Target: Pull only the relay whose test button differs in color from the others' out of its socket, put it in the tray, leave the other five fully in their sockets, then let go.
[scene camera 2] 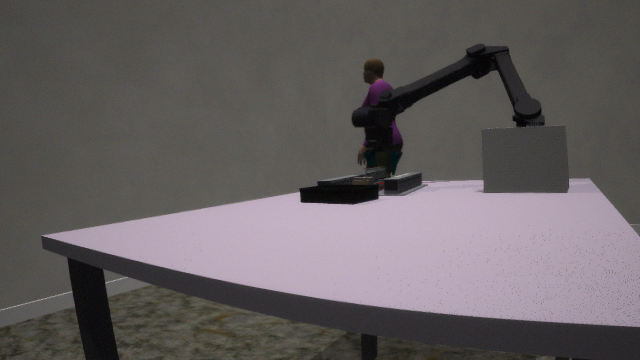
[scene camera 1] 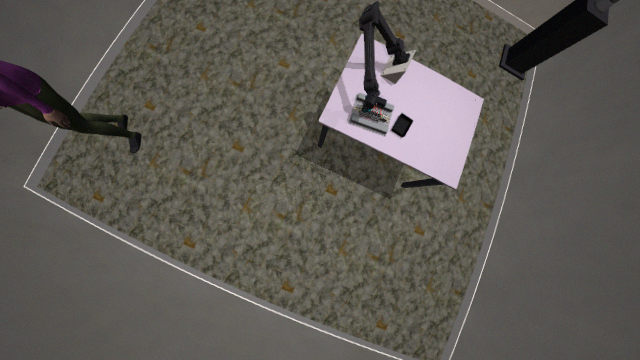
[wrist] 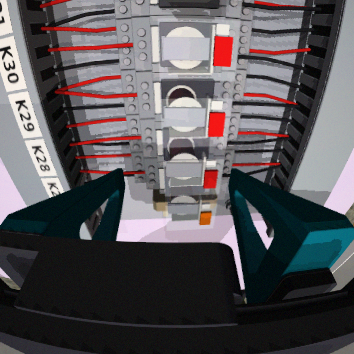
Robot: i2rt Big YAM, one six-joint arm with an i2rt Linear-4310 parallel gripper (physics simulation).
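Seen in the pictures: gripper, fingertip midpoint: (scene camera 2: 383, 174) (scene camera 1: 364, 108) (wrist: 176, 176); arm's base, origin of the base link: (scene camera 2: 534, 152) (scene camera 1: 401, 60).
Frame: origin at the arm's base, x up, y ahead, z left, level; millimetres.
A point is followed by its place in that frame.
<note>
The relay with the orange test button (wrist: 185, 215) @(x -32, y 496, z -119 mm) stands at the near end of the row in the wrist view. Relays with red buttons (wrist: 186, 47) @(x -32, y 486, z -37 mm) (wrist: 185, 117) @(x -32, y 489, z -63 mm) (wrist: 184, 170) @(x -32, y 492, z -89 mm) stand behind it; another is partly cut off at the top. Whether each is fully seated cannot be told. My gripper (wrist: 176, 176) @(x -57, y 492, z -112 mm) (scene camera 2: 383, 162) @(x -57, y 492, z -112 mm) is open and empty, pointing down low over the relay panel (scene camera 1: 371, 124) @(x -57, y 589, z -13 mm) (wrist: 320, 90) @(x -60, y 568, z -47 mm). In the wrist view its teal fingertips lie left and right of the row, near the last red-button relay and the orange one. The black tray (scene camera 1: 402, 125) @(x -97, y 454, z 233 mm) (scene camera 2: 340, 195) @(x -80, y 426, z 286 mm) stands beside the panel.
Dark slotted wire ducts (wrist: 47, 75) @(x -77, y 412, z -58 mm) (scene camera 2: 403, 184) @(x -76, y 362, z 46 mm) run along both sides of the relay row, with red and black wires between. The arm's base stands on a grey block (scene camera 2: 525, 160) @(x -19, y 21, z 58 mm) on the pink table (scene camera 1: 440, 130) @(x -100, y 333, z 559 mm). A person (scene camera 1: 30, 90) (scene camera 2: 382, 95) stands beyond the table.
</note>
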